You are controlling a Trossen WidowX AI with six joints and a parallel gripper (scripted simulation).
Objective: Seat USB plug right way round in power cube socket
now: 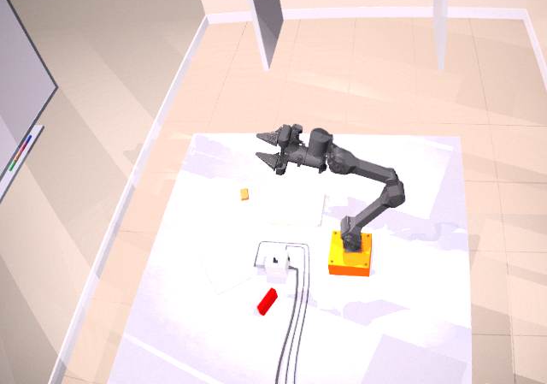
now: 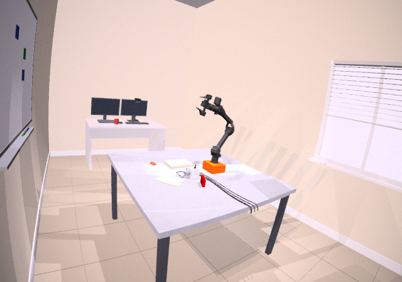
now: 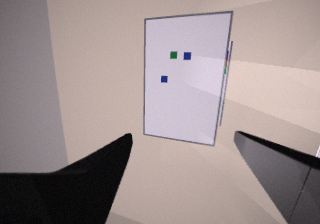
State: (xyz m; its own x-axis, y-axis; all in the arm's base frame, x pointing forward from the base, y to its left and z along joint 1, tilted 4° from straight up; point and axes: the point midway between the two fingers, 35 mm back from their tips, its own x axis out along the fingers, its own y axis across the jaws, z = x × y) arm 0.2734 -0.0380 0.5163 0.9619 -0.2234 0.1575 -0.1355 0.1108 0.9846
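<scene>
Right now the USB plug is 52 cm below my gripper tip, 10 cm to the left of it and 3 cm ahead of it. The rest, counted from my gripper tip: red block: 59 cm below, 24 cm to the left, 6 cm ahead; then book: 60 cm below, 20 cm to the right, 4 cm behind; then orange block: 61 cm below, 30 cm to the right, 18 cm ahead.
</scene>
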